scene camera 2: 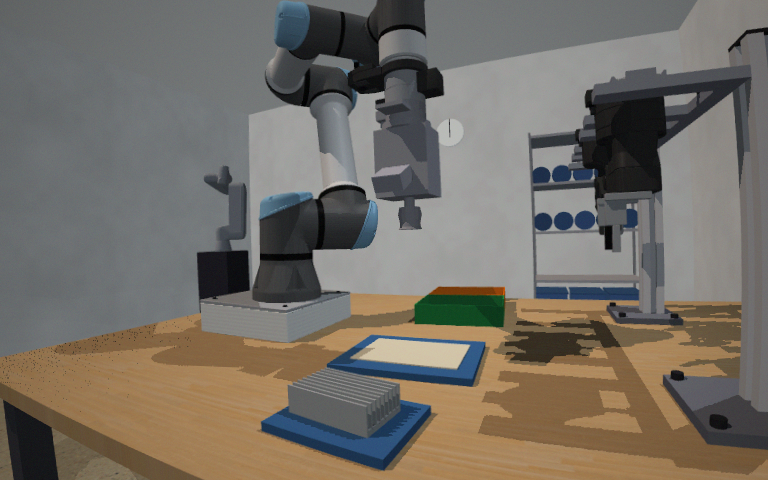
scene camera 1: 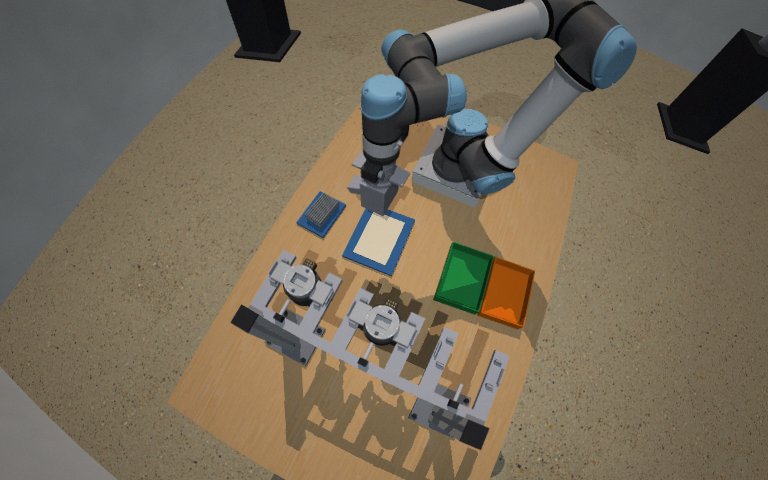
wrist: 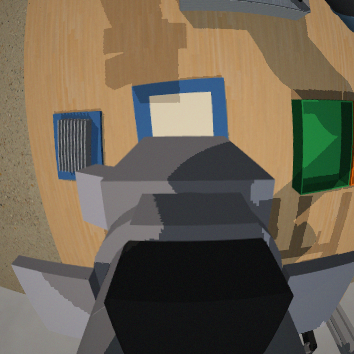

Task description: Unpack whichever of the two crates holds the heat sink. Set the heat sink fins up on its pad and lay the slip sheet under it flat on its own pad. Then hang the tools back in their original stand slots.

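Pixels of known places: hand, its tool point: (scene camera 2: 405, 107); arm's base, origin of its link: (scene camera 2: 287, 296) (scene camera 1: 453, 164).
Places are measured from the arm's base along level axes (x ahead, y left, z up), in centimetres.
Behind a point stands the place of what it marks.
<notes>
The grey heat sink (scene camera 1: 322, 210) @(x 28.0, y -37.9, z -2.7 cm) (scene camera 2: 342, 403) @(x 28.4, y -42.0, z -2.8 cm) (wrist: 74, 145) @(x 27.1, y -37.6, z -2.5 cm) sits fins up on the small blue pad (scene camera 1: 320, 230) @(x 33.8, y -36.9, z -5.4 cm) (scene camera 2: 384, 452) @(x 32.9, y -44.7, z -5.5 cm) (wrist: 97, 119) @(x 23.8, y -32.8, z -5.5 cm). The cream slip sheet (scene camera 1: 380, 237) @(x 31.1, y -17.7, z -5.2 cm) (scene camera 2: 413, 352) @(x 31.2, y -18.5, z -5.3 cm) (wrist: 181, 115) @(x 27.1, y -17.4, z -5.3 cm) lies flat on the larger blue pad (scene camera 1: 368, 263) @(x 40.4, y -19.0, z -5.5 cm) (scene camera 2: 424, 374) @(x 34.0, y -26.8, z -5.5 cm). My gripper, the one-cup vacuum tool (scene camera 2: 410, 224) @(x 31.5, y -19.7, z 14.3 cm), is on the arm high above the table, with nothing on its cup. The cup is hidden in scene camera 1 and the wrist view. The green crate (scene camera 1: 464, 277) @(x 37.0, y 10.9, z -6.2 cm) (scene camera 2: 458, 314) @(x 37.3, y 3.7, z -4.1 cm) (wrist: 320, 135) @(x 36.3, y 11.0, z -6.2 cm) and orange crate (scene camera 1: 506, 291) @(x 38.2, y 25.0, z -6.1 cm) (scene camera 2: 470, 290) @(x 39.7, y 31.2, z -3.2 cm) look empty.
The tool stand (scene camera 1: 407, 383) @(x 72.5, y -2.0, z 27.7 cm) runs along the front. Two tools, one at the left (scene camera 1: 300, 281) @(x 59.3, y -26.9, z 28.3 cm) and one in the middle (scene camera 1: 381, 323) @(x 63.0, y -9.4, z 28.3 cm), hang in their slots. The right slot, between two fork arms (scene camera 1: 441, 362) @(x 67.3, y 3.3, z 27.7 cm) (scene camera 1: 489, 384) @(x 69.4, y 12.8, z 28.6 cm), is empty. The arm's base plate (scene camera 2: 249, 319) @(x -2.4, y -11.3, z -2.7 cm) stands behind the pads.
</notes>
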